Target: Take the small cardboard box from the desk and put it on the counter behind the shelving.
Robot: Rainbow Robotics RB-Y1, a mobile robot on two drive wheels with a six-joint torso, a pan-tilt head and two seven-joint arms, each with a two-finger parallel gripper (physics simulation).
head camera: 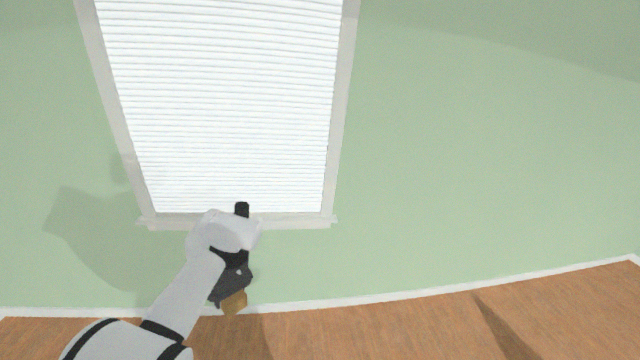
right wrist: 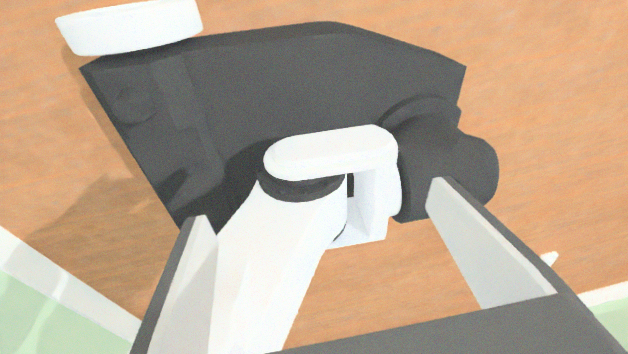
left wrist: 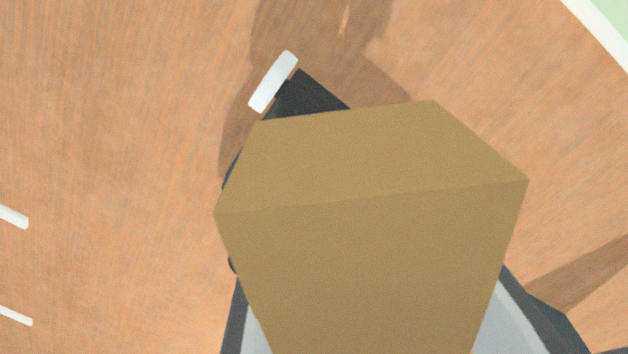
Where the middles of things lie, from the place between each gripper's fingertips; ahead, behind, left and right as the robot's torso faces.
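With the small cardboard box (left wrist: 388, 222) as my reference, my right hand is 410 mm to the right of it, 450 mm short of it and 370 mm below it.
The small cardboard box is 2 cm above my left hand. Going by its middle, the box is nearer to my left hand than to my right hand.
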